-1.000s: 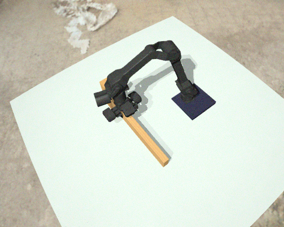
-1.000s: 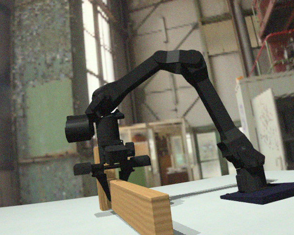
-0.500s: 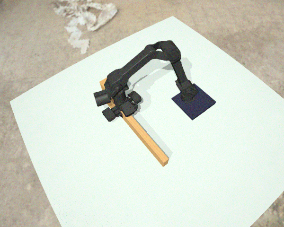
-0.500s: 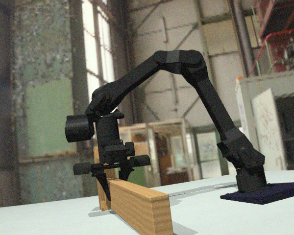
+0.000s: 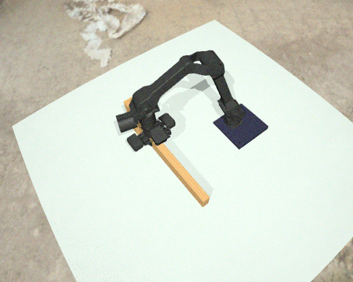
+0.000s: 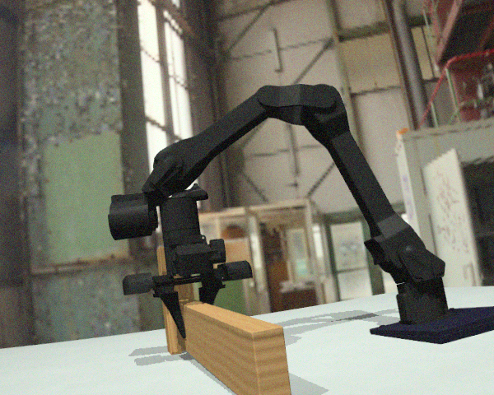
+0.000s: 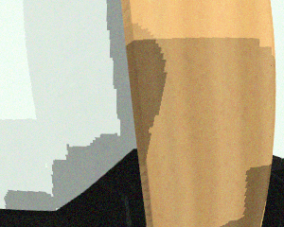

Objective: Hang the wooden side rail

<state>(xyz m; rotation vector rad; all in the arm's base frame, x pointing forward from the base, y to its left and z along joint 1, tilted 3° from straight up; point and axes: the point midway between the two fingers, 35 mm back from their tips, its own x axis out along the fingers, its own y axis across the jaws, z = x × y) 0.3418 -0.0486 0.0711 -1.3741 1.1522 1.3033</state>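
Now: gripper tip 12 cm to the left of the wooden headboard post, 4 cm below it and 2 cm short of it.
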